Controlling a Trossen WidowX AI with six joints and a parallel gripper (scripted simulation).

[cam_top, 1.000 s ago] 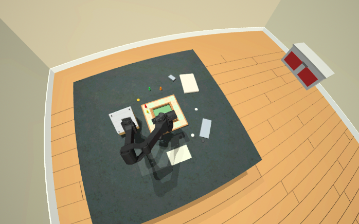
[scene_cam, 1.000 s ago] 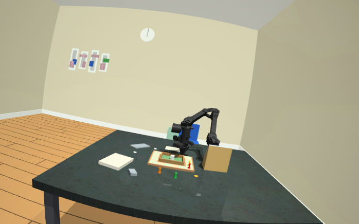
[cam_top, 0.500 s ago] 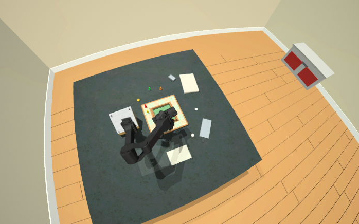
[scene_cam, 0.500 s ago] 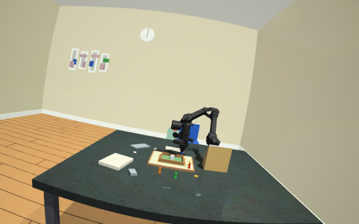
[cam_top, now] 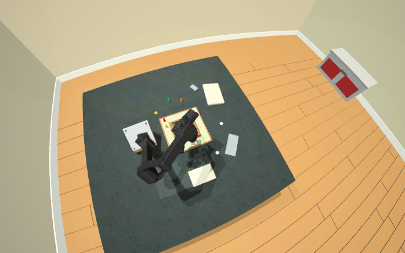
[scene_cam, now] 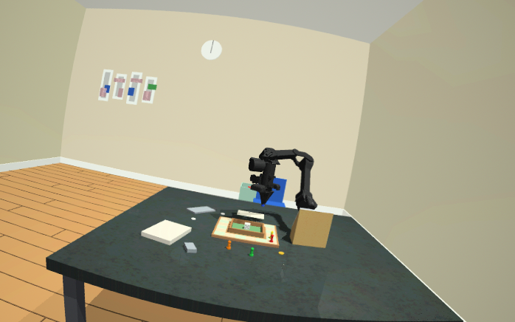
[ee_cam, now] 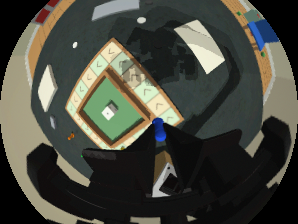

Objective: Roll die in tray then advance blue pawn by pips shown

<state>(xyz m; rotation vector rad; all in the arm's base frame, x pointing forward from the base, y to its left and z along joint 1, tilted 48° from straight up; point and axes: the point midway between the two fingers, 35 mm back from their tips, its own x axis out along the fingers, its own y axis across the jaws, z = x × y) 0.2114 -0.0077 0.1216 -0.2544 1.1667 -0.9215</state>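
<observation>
Now: the white die 50 mm ahead of my gripper tip, 100 mm to the left of it and 90 mm below it. Round my gripper tip: yellow pawn 60 mm behind, 170 mm to the left, 90 mm below; green tray 50 mm ahead, 110 mm to the left, 110 mm below; blue pawn 10 mm above.
</observation>
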